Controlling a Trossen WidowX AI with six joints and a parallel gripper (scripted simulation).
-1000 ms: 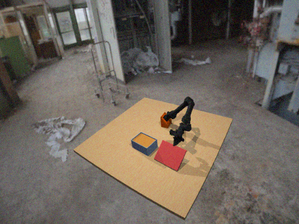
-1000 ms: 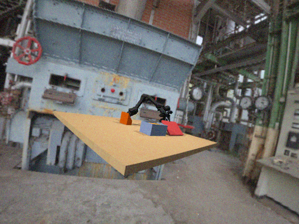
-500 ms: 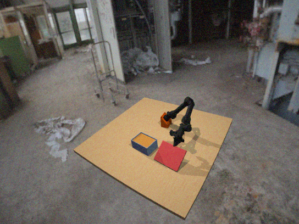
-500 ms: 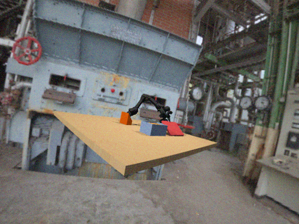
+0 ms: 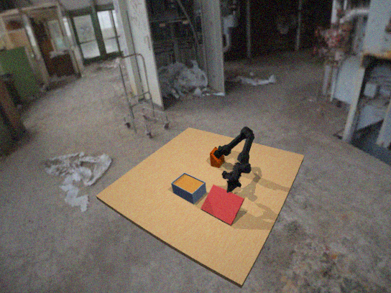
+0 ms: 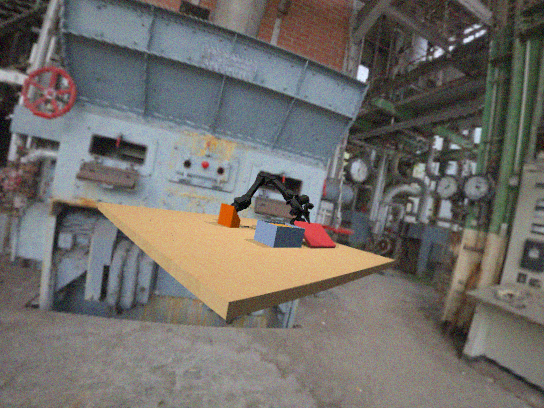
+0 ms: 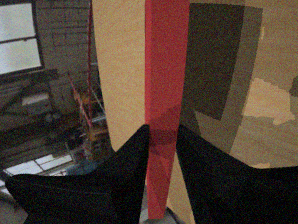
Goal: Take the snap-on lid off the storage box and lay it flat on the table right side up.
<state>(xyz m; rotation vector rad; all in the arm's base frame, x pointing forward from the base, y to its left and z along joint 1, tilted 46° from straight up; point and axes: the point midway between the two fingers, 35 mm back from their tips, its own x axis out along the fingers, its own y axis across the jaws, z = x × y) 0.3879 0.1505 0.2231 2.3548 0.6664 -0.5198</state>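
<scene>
My gripper tip is 7 cm short of the lid, 5 cm above it and 2 cm to the left of it. The rest, counted from my gripper tip: storage box: 31 cm to the right, 6 cm below.
</scene>
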